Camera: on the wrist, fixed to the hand. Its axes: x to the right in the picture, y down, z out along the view.
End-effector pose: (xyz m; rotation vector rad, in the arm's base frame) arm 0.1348 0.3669 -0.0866 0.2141 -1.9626 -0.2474
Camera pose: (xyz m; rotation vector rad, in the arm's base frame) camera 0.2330 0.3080 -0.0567 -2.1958 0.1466 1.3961
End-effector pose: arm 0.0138 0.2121 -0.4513 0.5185 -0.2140 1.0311
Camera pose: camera 0.0529 0.2473 -0.5573 0.6012 0.2029 -2.0772
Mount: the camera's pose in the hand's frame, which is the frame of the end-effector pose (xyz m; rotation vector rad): 0.0035 -0.0521 -0.1062 0.1379 -0.6490 -3.0134
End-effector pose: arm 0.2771 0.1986 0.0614 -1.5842 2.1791 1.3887
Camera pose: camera 0.3595 0.1184 0.0893 -1.4168 -1.1039 0.0838
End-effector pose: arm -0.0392 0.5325 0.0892 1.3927 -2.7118 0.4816
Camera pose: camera -0.0093 0.5331 0.2037 -2.7503 -1.2683 0.2379
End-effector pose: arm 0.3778 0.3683 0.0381 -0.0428 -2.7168 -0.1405
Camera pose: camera 0.4151 0.3054 0.1311 -2.5934 0.2413 0.4318
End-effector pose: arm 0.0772 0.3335 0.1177 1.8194 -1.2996 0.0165
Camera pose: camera 0.1665 0.4033 0.1519 -1.6085 -1.7727 1.6252
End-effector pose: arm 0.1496 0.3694 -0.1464 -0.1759 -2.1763 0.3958
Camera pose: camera 0.2339 0.3445 -0.0671 -2.8317 0.5619 1.1712
